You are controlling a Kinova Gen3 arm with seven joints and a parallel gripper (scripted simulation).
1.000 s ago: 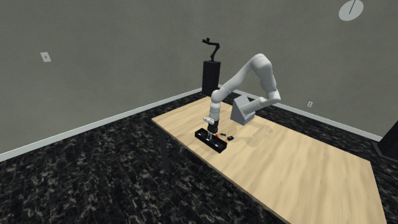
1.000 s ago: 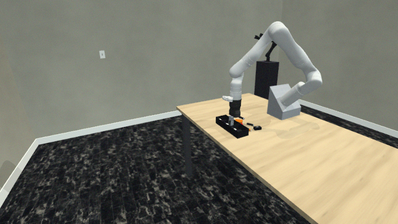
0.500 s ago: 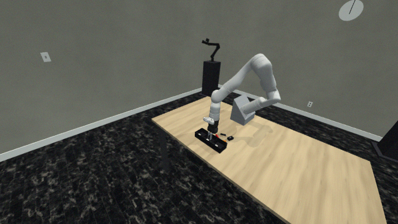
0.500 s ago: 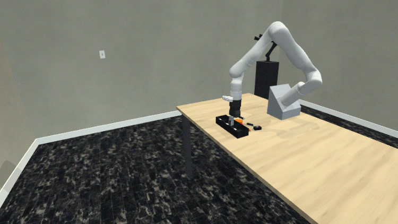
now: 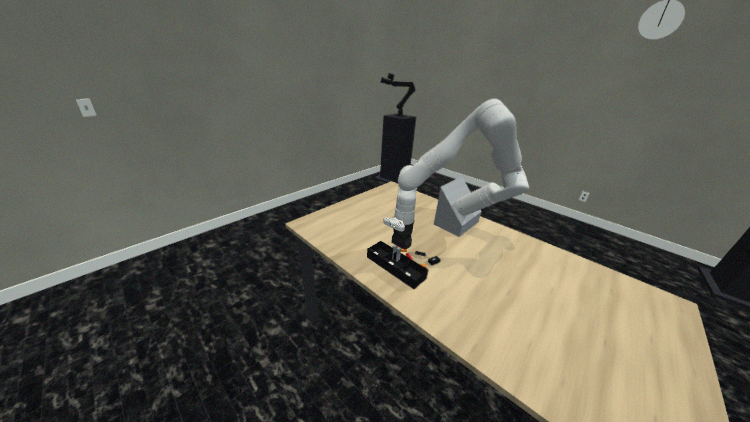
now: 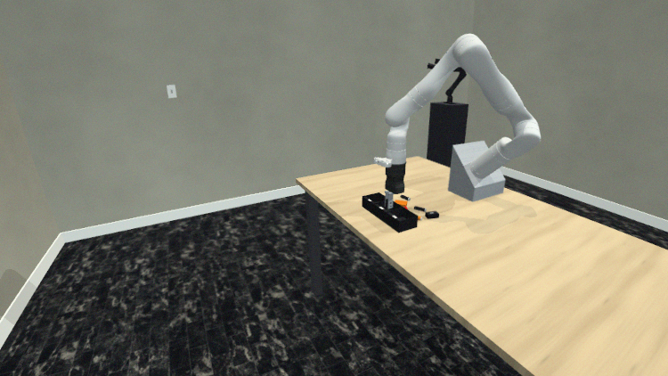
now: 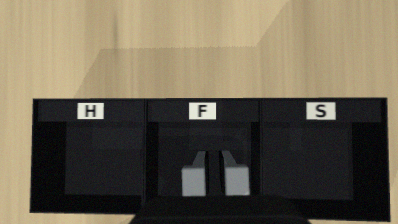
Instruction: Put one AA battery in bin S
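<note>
The black bin marked S lies 30 mm below my hand, 10 mm to the left of it and 10 mm ahead of it. Round my hand: red AA battery: 80 mm behind, 40 mm below, 20 mm to the left; then orange AA battery: 90 mm to the left, 60 mm behind, 40 mm below; then orange block: 110 mm behind, 50 mm below, 40 mm to the right.
</note>
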